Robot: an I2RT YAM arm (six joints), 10 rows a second.
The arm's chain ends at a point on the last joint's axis. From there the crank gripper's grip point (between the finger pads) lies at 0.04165 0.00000 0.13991 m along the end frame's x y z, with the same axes.
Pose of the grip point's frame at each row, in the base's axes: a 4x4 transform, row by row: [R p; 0 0 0 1], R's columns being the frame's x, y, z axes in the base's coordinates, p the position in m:
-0.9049 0.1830 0.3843 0.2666; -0.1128 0.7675 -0.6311 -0.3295; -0.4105 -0.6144 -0.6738 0.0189; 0 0 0 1
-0.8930 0.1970 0.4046 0.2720; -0.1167 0.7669 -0.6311 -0.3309; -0.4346 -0.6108 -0.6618 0.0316; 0 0 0 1
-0.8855 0.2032 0.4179 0.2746; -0.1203 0.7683 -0.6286 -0.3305; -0.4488 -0.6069 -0.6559 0.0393; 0 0 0 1
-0.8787 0.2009 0.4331 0.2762; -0.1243 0.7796 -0.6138 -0.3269; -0.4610 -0.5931 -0.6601 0.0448; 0 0 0 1
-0.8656 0.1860 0.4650 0.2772; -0.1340 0.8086 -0.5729 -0.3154; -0.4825 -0.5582 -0.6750 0.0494; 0 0 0 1
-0.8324 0.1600 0.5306 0.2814; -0.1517 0.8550 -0.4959 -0.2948; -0.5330 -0.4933 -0.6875 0.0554; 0 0 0 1
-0.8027 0.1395 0.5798 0.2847; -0.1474 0.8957 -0.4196 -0.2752; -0.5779 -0.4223 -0.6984 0.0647; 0 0 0 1
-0.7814 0.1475 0.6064 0.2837; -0.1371 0.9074 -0.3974 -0.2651; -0.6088 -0.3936 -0.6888 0.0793; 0 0 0 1
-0.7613 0.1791 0.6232 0.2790; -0.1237 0.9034 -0.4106 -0.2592; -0.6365 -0.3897 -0.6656 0.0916; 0 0 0 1
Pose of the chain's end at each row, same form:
-0.9049 0.1830 0.3843 0.2505; -0.1128 0.7675 -0.6311 -0.2365; -0.4105 -0.6144 -0.6738 0.1303; 0 0 0 1
-0.8930 0.1970 0.4046 0.2526; -0.1167 0.7669 -0.6311 -0.2377; -0.4346 -0.6108 -0.6618 0.1423; 0 0 0 1
-0.8855 0.2032 0.4179 0.2530; -0.1203 0.7683 -0.6286 -0.2375; -0.4488 -0.6069 -0.6559 0.1498; 0 0 0 1
-0.8787 0.2009 0.4331 0.2522; -0.1243 0.7796 -0.6138 -0.2358; -0.4610 -0.5931 -0.6601 0.1564; 0 0 0 1
-0.8656 0.1860 0.4650 0.2482; -0.1340 0.8086 -0.5729 -0.2297; -0.4825 -0.5582 -0.6750 0.1639; 0 0 0 1
-0.8324 0.1600 0.5306 0.2418; -0.1517 0.8550 -0.4959 -0.2191; -0.5330 -0.4933 -0.6875 0.1738; 0 0 0 1
-0.8027 0.1395 0.5798 0.2370; -0.1474 0.8957 -0.4196 -0.2104; -0.5779 -0.4223 -0.6984 0.1865; 0 0 0 1
-0.7814 0.1475 0.6064 0.2314; -0.1371 0.9074 -0.3974 -0.2038; -0.6088 -0.3936 -0.6888 0.2010; 0 0 0 1
-0.7613 0.1791 0.6232 0.2235; -0.1237 0.9034 -0.4106 -0.1966; -0.6365 -0.3897 -0.6656 0.2112; 0 0 0 1

